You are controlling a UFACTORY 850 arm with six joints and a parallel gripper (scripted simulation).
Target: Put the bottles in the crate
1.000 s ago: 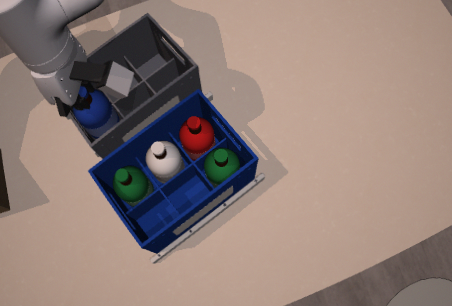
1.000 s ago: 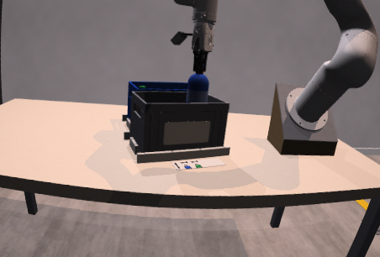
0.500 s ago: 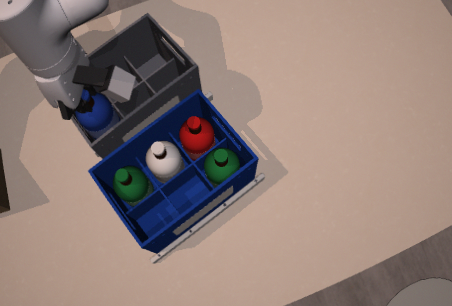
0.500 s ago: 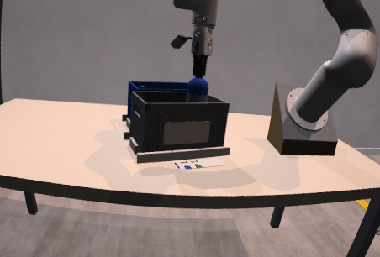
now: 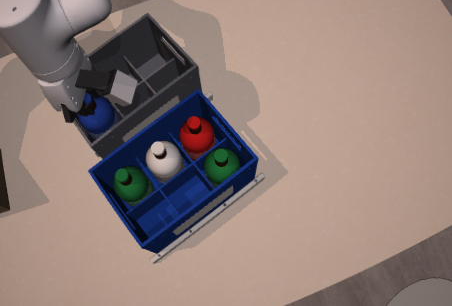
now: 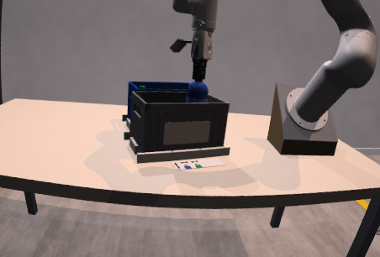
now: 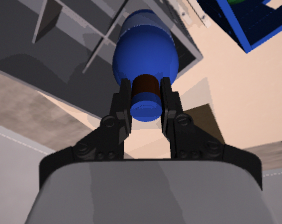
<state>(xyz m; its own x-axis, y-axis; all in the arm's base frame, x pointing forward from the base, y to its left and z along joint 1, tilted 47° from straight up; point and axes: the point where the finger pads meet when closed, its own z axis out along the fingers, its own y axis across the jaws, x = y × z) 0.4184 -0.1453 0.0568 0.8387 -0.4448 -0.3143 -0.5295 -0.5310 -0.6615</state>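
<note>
Now: the blue-label bottle 70 mm below my hand. The rest, counted from my hand: white bottle (160 mm below, 110 mm to the right, 90 mm ahead); blue crate (170 mm below, 160 mm to the right, 100 mm ahead); grey crate (170 mm below, 70 mm ahead, 60 mm to the left).
</note>
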